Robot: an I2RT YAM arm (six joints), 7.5 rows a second.
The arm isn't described. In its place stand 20 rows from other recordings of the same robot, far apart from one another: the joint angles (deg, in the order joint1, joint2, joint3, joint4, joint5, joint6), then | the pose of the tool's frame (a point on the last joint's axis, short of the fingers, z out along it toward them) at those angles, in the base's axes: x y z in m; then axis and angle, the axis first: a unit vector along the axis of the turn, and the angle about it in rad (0 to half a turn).
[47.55 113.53 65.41 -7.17 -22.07 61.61] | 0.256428, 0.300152, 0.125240, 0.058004, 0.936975, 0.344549, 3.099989
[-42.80 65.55 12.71 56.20 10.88 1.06] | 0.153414, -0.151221, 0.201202, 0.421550, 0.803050, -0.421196, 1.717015
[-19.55 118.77 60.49 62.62 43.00 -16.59] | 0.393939, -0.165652, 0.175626, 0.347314, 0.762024, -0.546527, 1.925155
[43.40 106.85 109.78 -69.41 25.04 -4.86] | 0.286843, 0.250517, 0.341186, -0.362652, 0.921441, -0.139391, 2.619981
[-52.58 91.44 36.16 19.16 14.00 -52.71] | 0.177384, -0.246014, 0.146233, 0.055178, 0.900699, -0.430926, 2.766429
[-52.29 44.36 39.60 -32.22 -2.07 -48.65] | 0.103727, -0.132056, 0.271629, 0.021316, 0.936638, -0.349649, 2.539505
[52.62 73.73 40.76 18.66 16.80 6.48] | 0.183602, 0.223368, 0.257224, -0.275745, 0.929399, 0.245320, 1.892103
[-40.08 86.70 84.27 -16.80 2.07 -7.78] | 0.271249, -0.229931, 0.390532, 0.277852, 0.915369, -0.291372, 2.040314
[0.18 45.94 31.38 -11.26 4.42 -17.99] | 0.187196, -0.002155, 0.252007, -0.132758, 0.982057, -0.133935, 2.049296
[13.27 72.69 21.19 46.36 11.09 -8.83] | 0.244330, 0.050587, 0.201397, -0.103965, 0.992694, -0.061244, 1.662939
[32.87 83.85 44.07 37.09 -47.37 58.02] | 0.251524, 0.193717, 0.260727, -0.130088, 0.727676, 0.673472, 2.664230
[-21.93 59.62 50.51 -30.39 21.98 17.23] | 0.199539, -0.094699, 0.293636, 0.410496, 0.887859, -0.207845, 2.293781
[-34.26 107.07 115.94 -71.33 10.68 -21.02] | 0.310933, -0.219769, 0.366297, 0.135414, 0.971857, -0.192760, 2.803966
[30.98 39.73 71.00 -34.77 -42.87 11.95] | 0.069096, 0.069735, 0.454588, -0.413514, 0.722467, 0.554119, 2.103274
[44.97 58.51 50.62 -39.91 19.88 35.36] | 0.153737, 0.136466, 0.284803, -0.016236, 0.993354, 0.113950, 2.373127
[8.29 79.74 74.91 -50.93 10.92 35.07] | 0.281474, 0.034198, 0.322366, 0.260026, 0.965279, 0.024949, 2.519820
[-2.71 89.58 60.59 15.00 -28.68 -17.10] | 0.363958, -0.000123, 0.285796, -0.315090, 0.942144, 0.114382, 1.800985
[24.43 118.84 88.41 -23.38 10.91 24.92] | 0.415518, 0.181350, 0.184469, 0.035419, 0.998144, 0.049548, 2.492922
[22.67 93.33 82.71 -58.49 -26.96 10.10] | 0.293574, 0.140116, 0.292095, -0.147507, 0.951168, 0.271149, 2.932270
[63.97 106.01 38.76 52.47 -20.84 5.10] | 0.140726, 0.317009, 0.137160, -0.526027, 0.685572, 0.503276, 2.289610
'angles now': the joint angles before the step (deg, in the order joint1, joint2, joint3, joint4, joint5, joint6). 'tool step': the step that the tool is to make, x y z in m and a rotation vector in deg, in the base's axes. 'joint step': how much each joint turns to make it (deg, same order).
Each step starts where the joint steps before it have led.
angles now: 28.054, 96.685, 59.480, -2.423, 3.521, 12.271
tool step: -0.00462, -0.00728, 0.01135, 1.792, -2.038, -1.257
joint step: -0.672, -2.862, -1.319, 1.041, 0.063, 0.865
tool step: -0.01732, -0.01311, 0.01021, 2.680, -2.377, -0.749
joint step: -0.699, -5.829, -4.683, 2.128, -0.716, 1.096
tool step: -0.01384, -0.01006, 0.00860, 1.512, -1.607, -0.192
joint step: -0.569, -4.687, -3.026, 0.436, -0.663, 0.335
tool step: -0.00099, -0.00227, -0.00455, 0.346, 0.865, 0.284
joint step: -0.393, -0.001, -0.847, 0.213, -0.939, 0.226
